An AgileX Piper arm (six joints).
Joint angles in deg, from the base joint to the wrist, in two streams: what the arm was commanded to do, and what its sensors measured. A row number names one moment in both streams.
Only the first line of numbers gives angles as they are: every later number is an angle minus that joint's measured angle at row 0.
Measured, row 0:
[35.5 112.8 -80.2 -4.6 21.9 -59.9]
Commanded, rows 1 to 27:
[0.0 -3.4 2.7 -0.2 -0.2 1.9]
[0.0 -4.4 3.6 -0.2 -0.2 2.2]
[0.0 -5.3 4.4 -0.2 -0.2 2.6]
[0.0 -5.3 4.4 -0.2 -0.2 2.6]
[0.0 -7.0 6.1 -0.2 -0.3 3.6]
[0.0 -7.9 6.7 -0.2 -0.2 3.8]
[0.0 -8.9 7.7 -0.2 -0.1 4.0]
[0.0 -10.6 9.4 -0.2 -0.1 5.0]
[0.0 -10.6 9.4 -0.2 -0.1 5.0]
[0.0 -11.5 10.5 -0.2 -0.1 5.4]
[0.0 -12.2 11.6 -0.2 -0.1 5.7]
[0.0 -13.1 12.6 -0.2 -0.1 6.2]
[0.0 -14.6 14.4 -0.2 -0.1 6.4]
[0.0 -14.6 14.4 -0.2 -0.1 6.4]
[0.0 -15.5 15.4 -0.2 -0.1 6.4]
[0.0 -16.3 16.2 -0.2 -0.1 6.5]
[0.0 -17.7 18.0 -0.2 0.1 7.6]
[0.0 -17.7 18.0 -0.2 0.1 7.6]
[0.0 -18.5 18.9 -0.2 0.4 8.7]
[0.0 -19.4 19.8 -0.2 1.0 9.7]
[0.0 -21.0 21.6 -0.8 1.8 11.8]
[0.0 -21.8 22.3 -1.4 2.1 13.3]
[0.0 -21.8 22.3 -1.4 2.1 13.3]
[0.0 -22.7 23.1 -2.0 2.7 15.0]
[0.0 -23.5 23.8 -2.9 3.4 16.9]
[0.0 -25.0 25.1 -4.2 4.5 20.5]
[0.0 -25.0 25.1 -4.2 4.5 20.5]
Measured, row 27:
[0.0 -22.7 23.4 -2.2 2.7 15.3]
